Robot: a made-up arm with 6 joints. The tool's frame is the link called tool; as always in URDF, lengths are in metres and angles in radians. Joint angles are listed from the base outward. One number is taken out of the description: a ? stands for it. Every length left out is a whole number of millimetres.
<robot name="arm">
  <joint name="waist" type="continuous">
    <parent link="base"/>
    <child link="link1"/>
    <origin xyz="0.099 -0.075 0.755" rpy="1.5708 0 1.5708"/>
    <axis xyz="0 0 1"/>
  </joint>
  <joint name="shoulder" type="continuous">
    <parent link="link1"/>
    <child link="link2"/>
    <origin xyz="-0.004 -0.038 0" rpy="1.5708 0 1.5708"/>
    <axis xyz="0 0 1"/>
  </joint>
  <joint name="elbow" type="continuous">
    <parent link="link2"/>
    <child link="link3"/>
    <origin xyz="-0.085 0.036 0" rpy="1.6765 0.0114 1.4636"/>
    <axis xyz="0 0 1"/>
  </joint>
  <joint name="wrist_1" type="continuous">
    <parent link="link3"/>
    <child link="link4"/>
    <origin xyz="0.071 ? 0" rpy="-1.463 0 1.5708"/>
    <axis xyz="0 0 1"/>
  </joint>
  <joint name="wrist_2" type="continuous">
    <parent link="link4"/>
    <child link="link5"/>
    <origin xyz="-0.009 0.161 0" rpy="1.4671 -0.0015 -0.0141"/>
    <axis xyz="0 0 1"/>
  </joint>
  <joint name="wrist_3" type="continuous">
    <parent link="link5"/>
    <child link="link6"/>
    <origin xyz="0.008 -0.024 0" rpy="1.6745 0.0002 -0.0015"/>
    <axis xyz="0 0 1"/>
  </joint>
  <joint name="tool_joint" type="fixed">
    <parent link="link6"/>
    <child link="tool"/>
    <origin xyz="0.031 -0.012 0" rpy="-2.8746 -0.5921 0.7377"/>
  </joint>
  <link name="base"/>
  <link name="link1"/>
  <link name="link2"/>
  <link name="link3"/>
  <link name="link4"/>
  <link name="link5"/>
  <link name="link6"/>
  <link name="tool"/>
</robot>
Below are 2 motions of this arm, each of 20 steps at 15 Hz.
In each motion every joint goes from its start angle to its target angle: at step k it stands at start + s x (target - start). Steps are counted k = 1, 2, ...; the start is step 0. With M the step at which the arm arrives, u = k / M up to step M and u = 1 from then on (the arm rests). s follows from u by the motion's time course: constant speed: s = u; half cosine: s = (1 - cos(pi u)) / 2; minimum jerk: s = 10 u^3 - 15 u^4 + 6 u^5.
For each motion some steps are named. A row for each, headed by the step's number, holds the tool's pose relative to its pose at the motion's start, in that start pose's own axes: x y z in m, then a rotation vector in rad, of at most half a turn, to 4 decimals.
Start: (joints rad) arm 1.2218 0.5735 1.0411 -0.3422 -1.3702 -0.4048
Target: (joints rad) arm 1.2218 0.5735 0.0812 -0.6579 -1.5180 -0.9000
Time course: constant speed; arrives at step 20
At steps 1, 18, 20:
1: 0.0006 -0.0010 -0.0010 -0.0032 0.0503 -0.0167
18: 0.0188 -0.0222 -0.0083 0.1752 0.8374 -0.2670
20: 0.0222 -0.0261 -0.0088 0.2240 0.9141 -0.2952

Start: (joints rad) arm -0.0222 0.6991 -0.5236 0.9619 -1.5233 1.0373
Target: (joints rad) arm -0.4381 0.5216 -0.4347 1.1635 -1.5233 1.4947
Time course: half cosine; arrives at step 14
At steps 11, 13, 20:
11: 0.0950 -0.0171 -0.0637 0.1872 -0.5831 -0.3014
13: 0.1064 -0.0202 -0.0679 0.2167 -0.6487 -0.3218
20: 0.1079 -0.0206 -0.0684 0.2206 -0.6572 -0.3242

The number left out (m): -0.03
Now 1 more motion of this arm.
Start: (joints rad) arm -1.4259 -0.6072 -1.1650 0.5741 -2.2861 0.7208
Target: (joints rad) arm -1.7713 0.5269 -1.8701 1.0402 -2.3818 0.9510
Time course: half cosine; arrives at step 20
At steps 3, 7, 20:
3: 0.0147 0.0027 -0.0147 0.0035 -0.0952 -0.0345
7: 0.0854 0.0125 -0.0582 0.0241 -0.4771 -0.1910
20: 0.3259 -0.0261 -0.0149 0.0567 -1.7321 -0.8528

